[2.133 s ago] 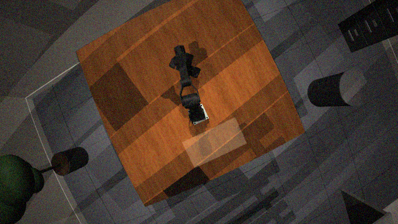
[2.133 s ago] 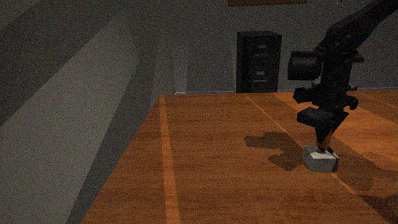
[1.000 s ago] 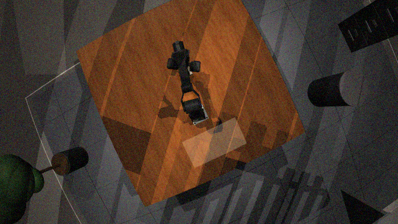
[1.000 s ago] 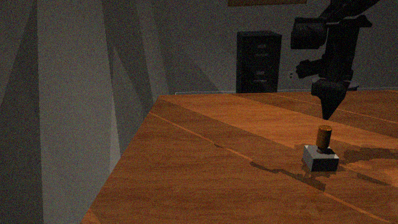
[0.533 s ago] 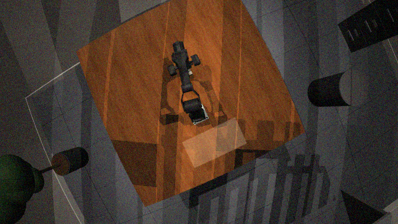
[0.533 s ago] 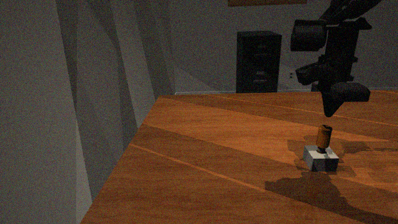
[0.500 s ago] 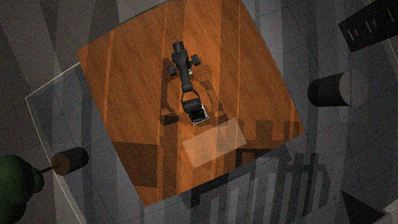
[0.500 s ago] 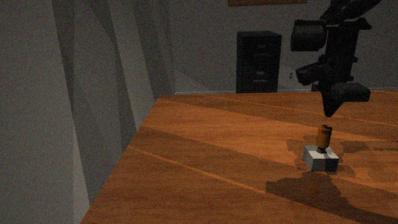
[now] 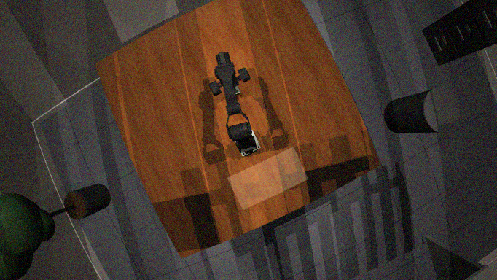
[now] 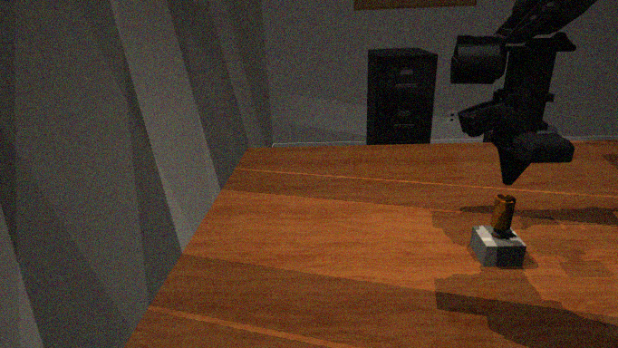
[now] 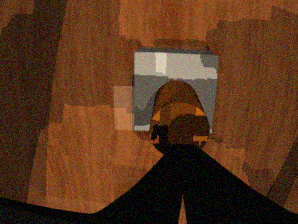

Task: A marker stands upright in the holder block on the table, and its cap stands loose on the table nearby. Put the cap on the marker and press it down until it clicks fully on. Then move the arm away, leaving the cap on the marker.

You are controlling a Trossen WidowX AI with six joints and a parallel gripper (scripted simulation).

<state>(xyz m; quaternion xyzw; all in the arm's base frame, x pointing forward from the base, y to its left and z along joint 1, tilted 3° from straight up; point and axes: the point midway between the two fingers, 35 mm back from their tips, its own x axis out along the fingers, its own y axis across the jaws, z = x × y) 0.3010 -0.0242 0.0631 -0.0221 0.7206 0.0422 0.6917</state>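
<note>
Now: the orange cap 50 mm below my gripper tip. Round my gripper tip: holder block (120 mm below).
</note>
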